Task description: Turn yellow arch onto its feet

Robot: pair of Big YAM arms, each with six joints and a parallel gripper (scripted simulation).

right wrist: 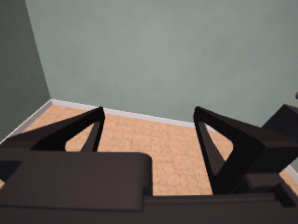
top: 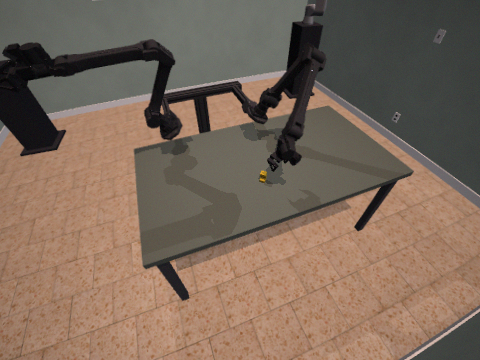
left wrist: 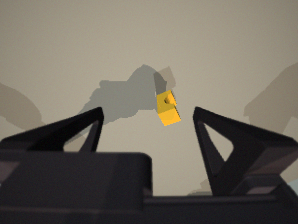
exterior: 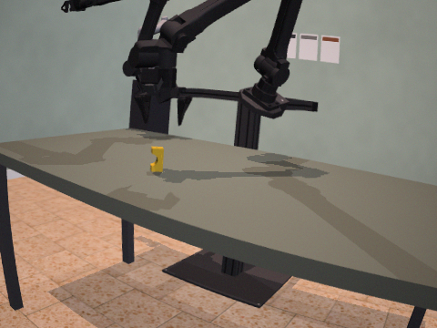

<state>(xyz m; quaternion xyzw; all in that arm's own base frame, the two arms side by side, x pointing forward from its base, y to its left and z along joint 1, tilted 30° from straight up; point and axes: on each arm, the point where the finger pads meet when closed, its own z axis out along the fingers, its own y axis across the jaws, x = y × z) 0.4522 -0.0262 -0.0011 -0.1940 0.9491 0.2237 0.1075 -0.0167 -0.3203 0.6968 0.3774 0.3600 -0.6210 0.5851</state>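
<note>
Right now my left hand is 120 mm above the yellow arch, 70 mm to the left of it and 50 mm past it.
</note>
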